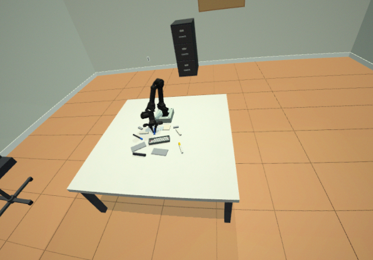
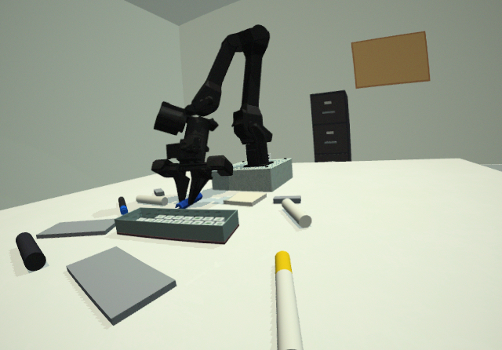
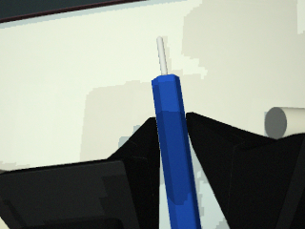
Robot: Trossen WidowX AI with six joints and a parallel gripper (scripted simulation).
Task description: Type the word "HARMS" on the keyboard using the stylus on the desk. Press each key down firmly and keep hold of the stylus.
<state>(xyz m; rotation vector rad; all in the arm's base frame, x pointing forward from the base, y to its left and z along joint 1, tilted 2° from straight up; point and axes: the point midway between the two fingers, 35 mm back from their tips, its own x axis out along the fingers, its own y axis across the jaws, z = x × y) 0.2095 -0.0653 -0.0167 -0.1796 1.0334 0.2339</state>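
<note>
Right now the cream pad is 80 mm behind my gripper tip and 100 mm to the left of it. From my gripper tip the other things lie so: thin grey tip 40 mm ahead, 10 mm to the left; then blue stylus 10 mm ahead; then blue-capped pen 80 mm ahead, 130 mm to the right.
</note>
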